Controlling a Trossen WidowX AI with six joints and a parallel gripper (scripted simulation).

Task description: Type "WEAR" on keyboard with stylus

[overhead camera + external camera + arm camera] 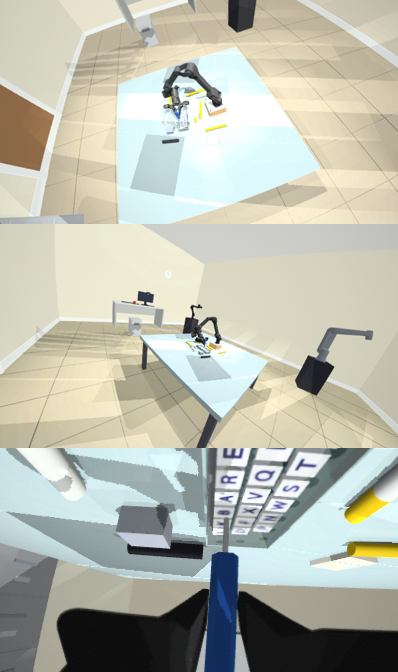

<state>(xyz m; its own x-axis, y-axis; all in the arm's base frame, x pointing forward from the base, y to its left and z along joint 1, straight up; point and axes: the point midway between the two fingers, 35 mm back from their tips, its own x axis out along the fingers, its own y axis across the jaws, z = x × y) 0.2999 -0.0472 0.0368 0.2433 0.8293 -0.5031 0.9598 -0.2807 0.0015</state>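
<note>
Right now my gripper tip is 10 cm short of the grey block, 7 cm above it and 4 cm to the right of it. Round my gripper tip: dark bar: 12 cm to the left, 12 cm ahead, 8 cm below; then white flat tile: 24 cm to the left, 16 cm behind, 8 cm below; then blue stylus: 1 cm below.
</note>
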